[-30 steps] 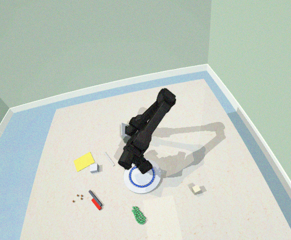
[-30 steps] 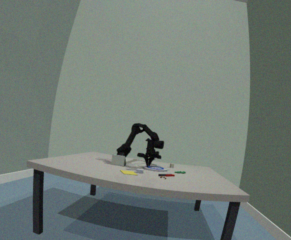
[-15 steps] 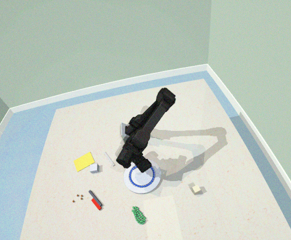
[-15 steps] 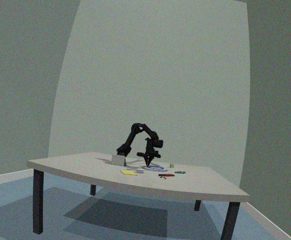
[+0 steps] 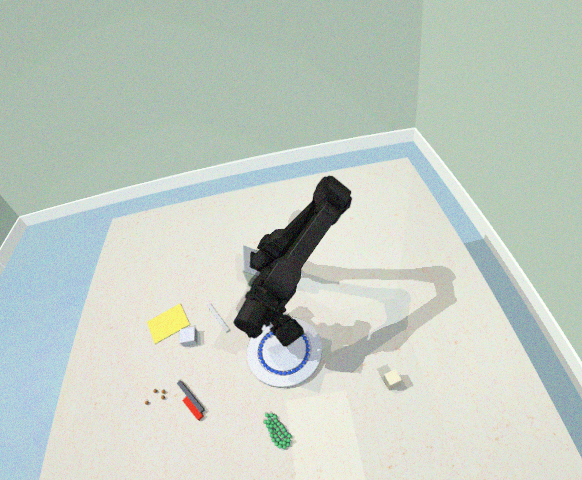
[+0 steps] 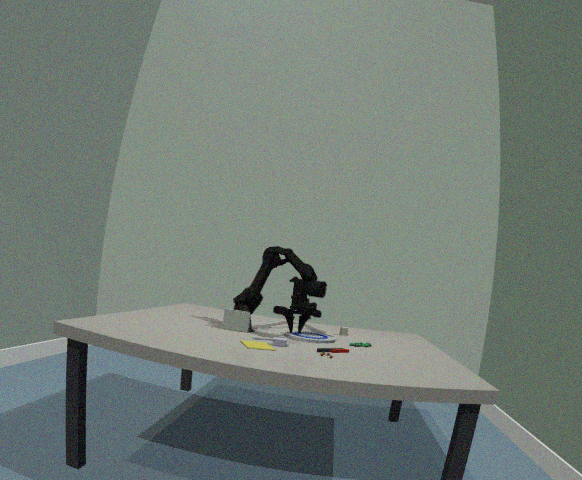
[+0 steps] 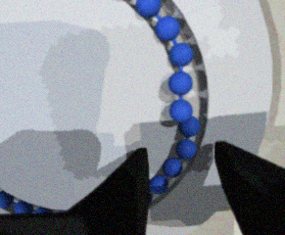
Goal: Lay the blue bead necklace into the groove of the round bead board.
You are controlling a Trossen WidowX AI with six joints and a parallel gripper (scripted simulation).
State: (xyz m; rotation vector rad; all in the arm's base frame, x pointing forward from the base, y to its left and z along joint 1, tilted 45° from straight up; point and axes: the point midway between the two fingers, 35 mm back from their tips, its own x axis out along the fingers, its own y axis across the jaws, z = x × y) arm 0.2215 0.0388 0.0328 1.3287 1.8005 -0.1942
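Right now my gripper tip is 60 mm short of the round bead board, 10 mm to the right of it and 10 mm above it. Also, from my gripper tip: white cube 260 mm to the right, 10 mm behind; then grey tool 240 mm to the right, 180 mm ahead, 10 mm below; then stick 180 mm to the right, 70 mm behind, 10 mm below.
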